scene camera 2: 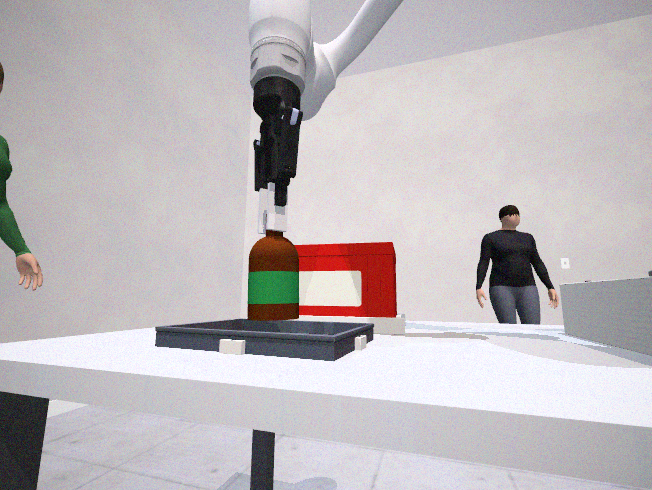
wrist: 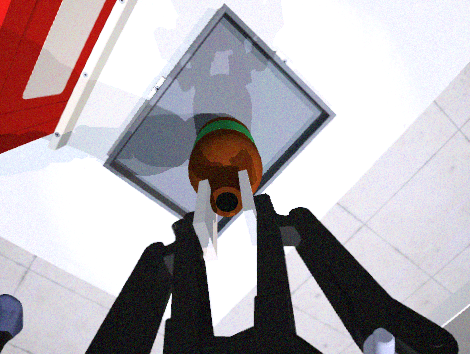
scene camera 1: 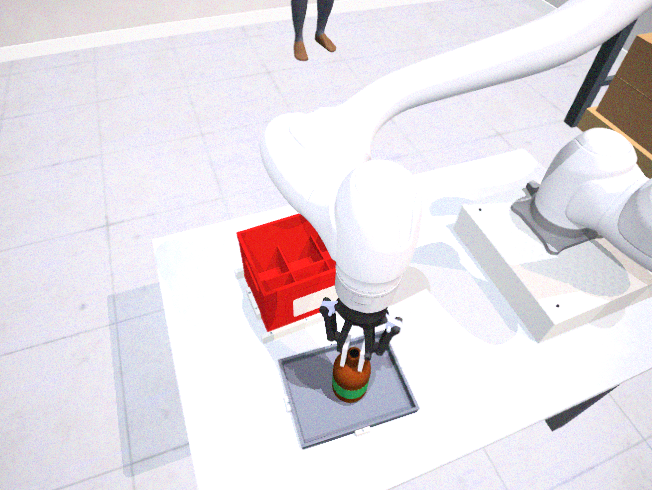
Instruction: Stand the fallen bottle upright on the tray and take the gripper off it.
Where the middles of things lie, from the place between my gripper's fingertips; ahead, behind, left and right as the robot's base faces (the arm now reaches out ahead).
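Labels:
My hand: 50 mm above the brown bottle (scene camera 1: 349,385).

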